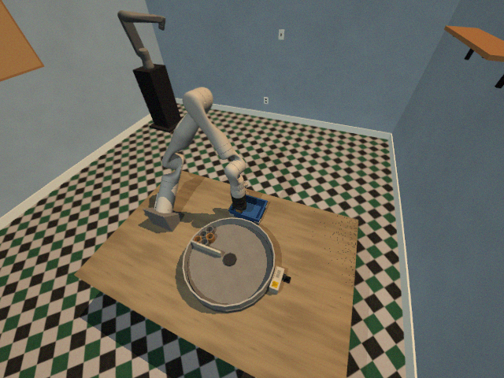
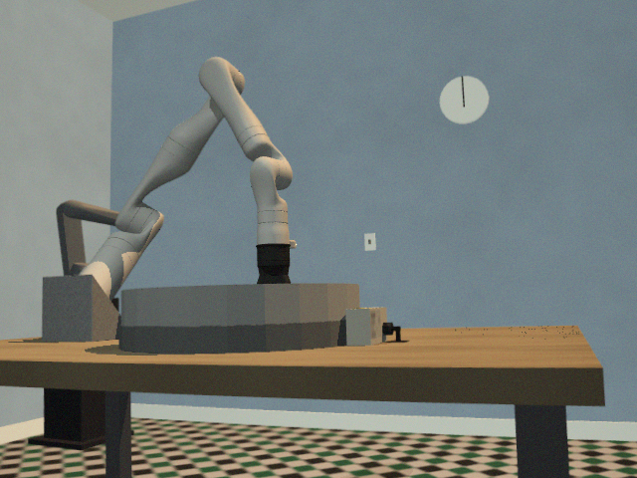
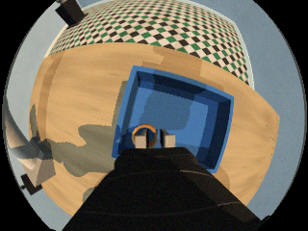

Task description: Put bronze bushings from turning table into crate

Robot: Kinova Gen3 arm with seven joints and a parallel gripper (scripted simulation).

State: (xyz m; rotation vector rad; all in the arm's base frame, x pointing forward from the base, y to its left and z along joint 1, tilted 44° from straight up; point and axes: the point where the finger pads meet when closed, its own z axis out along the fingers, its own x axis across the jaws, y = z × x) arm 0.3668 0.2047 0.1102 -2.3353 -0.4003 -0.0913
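My gripper is now 30 mm to the right of the blue crate, 30 mm short of it and 20 mm above it. The rest, counted from my hand: grey turning table (300 mm to the right, 100 mm ahead, 10 mm above).
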